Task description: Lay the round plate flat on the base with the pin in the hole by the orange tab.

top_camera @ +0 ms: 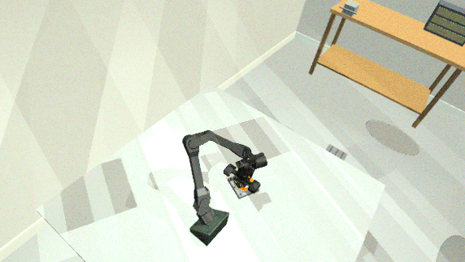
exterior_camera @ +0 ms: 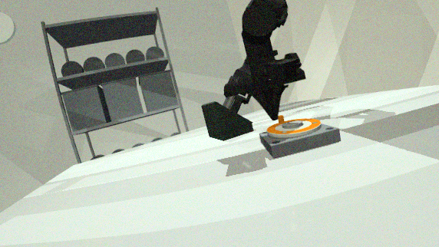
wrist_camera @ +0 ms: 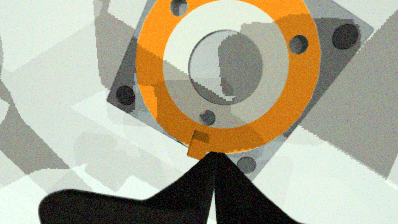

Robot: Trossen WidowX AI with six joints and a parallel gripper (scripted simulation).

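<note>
Now: the square grey base 50 mm ahead of my gripper tip and 20 mm below it.
</note>
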